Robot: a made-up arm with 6 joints. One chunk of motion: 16 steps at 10 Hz.
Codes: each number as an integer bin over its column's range. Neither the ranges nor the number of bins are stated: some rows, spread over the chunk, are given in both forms.
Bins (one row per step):
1: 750 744 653 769 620 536
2: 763 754 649 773 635 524
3: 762 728 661 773 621 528
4: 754 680 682 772 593 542
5: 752 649 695 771 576 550
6: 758 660 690 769 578 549
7: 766 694 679 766 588 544
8: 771 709 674 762 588 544
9: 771 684 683 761 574 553
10: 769 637 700 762 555 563
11: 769 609 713 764 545 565
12: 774 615 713 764 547 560
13: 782 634 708 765 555 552
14: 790 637 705 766 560 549
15: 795 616 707 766 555 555
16: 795 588 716 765 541 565
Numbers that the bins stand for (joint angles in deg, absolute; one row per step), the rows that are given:
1: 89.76 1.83 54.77 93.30 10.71 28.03
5: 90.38 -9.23 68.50 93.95 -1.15 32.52
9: 96.30 -5.16 64.57 90.73 -1.69 33.48
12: 97.24 -13.19 74.38 91.70 -8.97 35.73
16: 103.78 -16.34 75.36 92.02 -10.58 37.33
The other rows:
2: 93.81 2.99 53.46 94.59 14.76 24.19
3: 93.50 -0.03 57.38 94.59 10.98 25.47
4: 91.01 -5.62 64.25 94.27 3.43 29.96
6: 92.25 -7.95 66.86 93.30 -0.61 32.20
7: 94.74 -3.99 63.27 92.34 2.09 30.60
8: 96.30 -2.25 61.63 91.05 2.09 30.60
10: 95.68 -10.63 70.13 91.05 -6.81 36.69
11: 95.68 -13.89 74.38 91.70 -9.50 37.33
13: 99.73 -10.98 72.75 92.02 -6.81 33.16
14: 102.22 -10.63 71.77 92.34 -5.46 32.20
15: 103.78 -13.08 72.42 92.34 -6.81 34.12

